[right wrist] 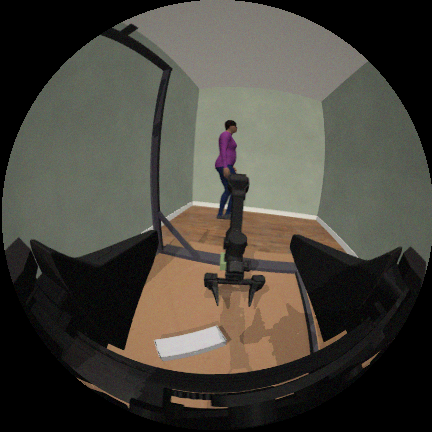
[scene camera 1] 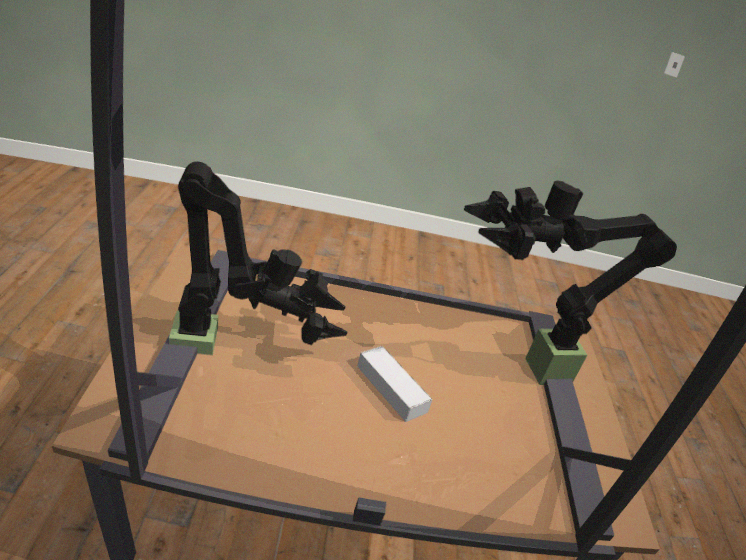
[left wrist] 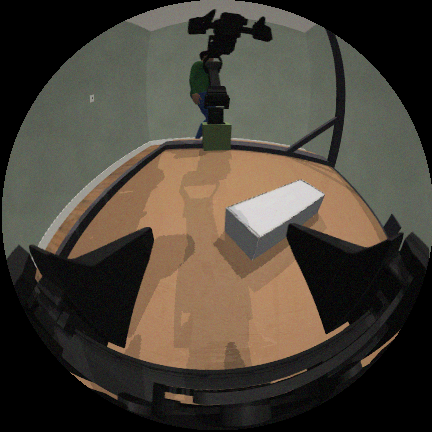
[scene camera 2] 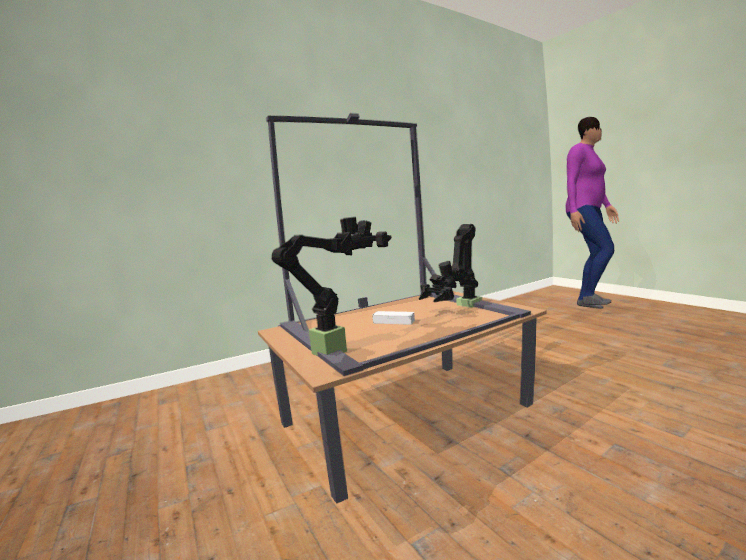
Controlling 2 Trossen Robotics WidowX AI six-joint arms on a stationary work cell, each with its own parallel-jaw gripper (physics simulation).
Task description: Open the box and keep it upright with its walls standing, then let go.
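Pixels of known places: left gripper, between the fingertips: (right wrist: 233,305) (scene camera 1: 345,320) (left wrist: 221,232) (scene camera 2: 426,300); right gripper, between the fingertips: (right wrist: 227,240) (scene camera 1: 471,218); left arm's base, origin of its link: (scene camera 1: 194,326) (scene camera 2: 469,297); right arm's base, origin of its link: (scene camera 1: 562,341) (left wrist: 215,122) (scene camera 2: 326,328).
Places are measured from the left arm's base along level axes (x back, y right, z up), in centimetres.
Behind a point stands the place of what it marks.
Note:
A long white box (scene camera 1: 394,379) @[x -45.7, y 12.3, z 0.4 cm] (scene camera 2: 393,317) @[x -48.2, y 8.7, z -0.6 cm] (left wrist: 275,206) @[x -44.1, y 8.3, z 0.5 cm] (right wrist: 190,342) @[x -46.1, y 10.7, z 0.5 cm] lies flat and closed near the middle of the table, set at a slant in scene camera 1. Its top is white and its sides look grey. My left gripper (scene camera 1: 346,319) @[x -34.5, y 0.0, z 5.9 cm] (left wrist: 221,232) @[x -34.5, y 0.0, z 5.9 cm] is open and empty, low over the table, to the upper left of the box in scene camera 1. The box shows beyond its right finger in the left wrist view. My right gripper (scene camera 1: 471,218) @[x -54.5, y 4.5, z 37.9 cm] is open and empty, raised high above the table, well away from the box.
The brown table (scene camera 1: 271,421) @[x -19.4, y 23.3, z -3.9 cm] (scene camera 2: 295,361) @[x -103.3, y 4.0, z -3.9 cm] carries a dark frame with tall posts (scene camera 1: 111,241) @[x 4.3, y 40.4, z 46.5 cm] (scene camera 2: 416,198) @[x 3.9, y 38.7, z 55.5 cm] at its sides. A small dark block (scene camera 1: 369,509) @[x -36.8, y 47.0, z 1.7 cm] sits on the frame's near bar in scene camera 1. A person (scene camera 2: 585,174) (right wrist: 226,150) stands away from the table.

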